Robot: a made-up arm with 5 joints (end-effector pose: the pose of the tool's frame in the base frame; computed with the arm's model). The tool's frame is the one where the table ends.
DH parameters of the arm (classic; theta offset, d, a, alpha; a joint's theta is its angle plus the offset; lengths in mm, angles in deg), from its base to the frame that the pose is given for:
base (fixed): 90 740 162 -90
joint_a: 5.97 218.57 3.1 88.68
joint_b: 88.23 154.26 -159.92 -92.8
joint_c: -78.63 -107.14 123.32 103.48
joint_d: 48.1 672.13 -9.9 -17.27
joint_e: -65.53 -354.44 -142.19 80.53
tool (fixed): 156.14 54.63 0 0
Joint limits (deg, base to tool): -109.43..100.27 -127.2..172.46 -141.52..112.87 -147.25..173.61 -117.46..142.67
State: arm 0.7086 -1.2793 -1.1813 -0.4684 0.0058
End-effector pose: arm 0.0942 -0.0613 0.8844 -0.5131 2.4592 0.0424
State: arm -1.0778 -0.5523 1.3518 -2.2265 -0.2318
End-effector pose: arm -0.1570 -0.2110 1.0441 0.1799 -2.4977 1.2954
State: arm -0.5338 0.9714 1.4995 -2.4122 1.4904
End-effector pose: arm -0.1654 0.0960 1.3208 -0.6609 -0.1664 -0.8800
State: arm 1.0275 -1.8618 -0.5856 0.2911 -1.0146
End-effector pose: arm -0.2387 0.0790 1.2433 -0.4932 2.2746 -1.0128
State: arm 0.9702 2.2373 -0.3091 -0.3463 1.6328
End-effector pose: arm -0.8504 0.4506 0.7364 0.6649 -1.3722 -2.1018
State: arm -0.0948 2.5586 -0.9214 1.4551 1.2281
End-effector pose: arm -0.8652 0.3862 0.9124 0.0996 -1.9058 -1.8435
